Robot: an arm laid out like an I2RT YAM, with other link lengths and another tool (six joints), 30 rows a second.
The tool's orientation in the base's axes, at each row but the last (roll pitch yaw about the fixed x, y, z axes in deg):
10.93, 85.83, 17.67
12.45, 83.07, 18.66
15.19, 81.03, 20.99
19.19, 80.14, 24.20
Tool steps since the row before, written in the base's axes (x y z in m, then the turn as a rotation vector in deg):
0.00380, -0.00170, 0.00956, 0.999, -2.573, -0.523
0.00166, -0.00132, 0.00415, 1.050, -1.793, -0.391
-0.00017, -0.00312, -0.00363, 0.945, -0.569, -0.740
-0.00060, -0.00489, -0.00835, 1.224, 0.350, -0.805
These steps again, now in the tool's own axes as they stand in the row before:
-0.00931, -0.00200, 0.00425, 0.534, -2.680, 0.652
-0.00398, -0.00139, 0.00199, 0.439, -1.907, 0.801
0.00339, -0.00323, -0.00102, 0.837, -0.694, 0.763
0.00779, -0.00528, -0.00234, 1.009, 0.190, 1.102

